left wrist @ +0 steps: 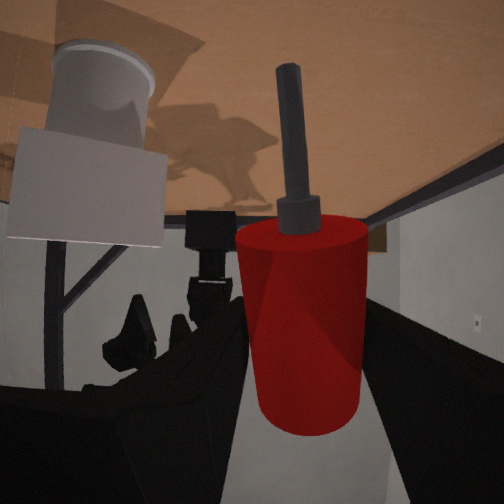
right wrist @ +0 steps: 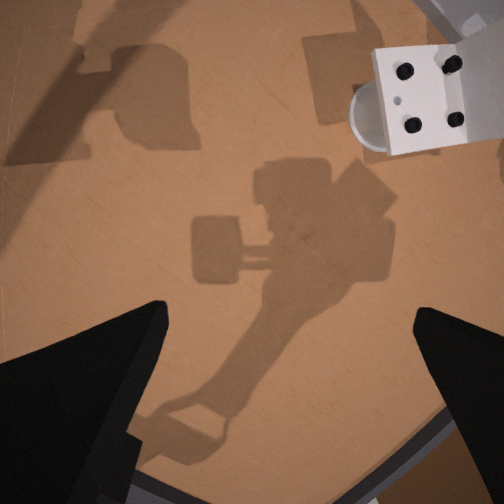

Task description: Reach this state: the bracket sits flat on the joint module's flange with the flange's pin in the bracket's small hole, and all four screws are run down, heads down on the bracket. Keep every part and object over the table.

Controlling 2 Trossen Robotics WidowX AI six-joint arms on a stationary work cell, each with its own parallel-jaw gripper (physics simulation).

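My left gripper [left wrist: 305, 350] is shut on a screwdriver with a red handle [left wrist: 304, 325] and a dark shaft [left wrist: 295, 145] pointing away from the camera. In the left wrist view the grey joint module [left wrist: 100, 92] and the pale bracket [left wrist: 87, 187] on it appear at the upper left. In the right wrist view the white bracket [right wrist: 422, 100] lies on the module's round flange [right wrist: 365, 120] at the upper right, with four black screw heads [right wrist: 405, 71] in it and a small hole [right wrist: 397, 100]. My right gripper [right wrist: 290, 345] is open and empty above the table.
The other arm [left wrist: 210, 280] shows dark in the left wrist view, with a dark frame post [left wrist: 54, 315] at the left. The table's dark edge [right wrist: 400, 460] runs along the lower right of the right wrist view. A grey upright part of the bracket [right wrist: 480, 90] stands at the far right.
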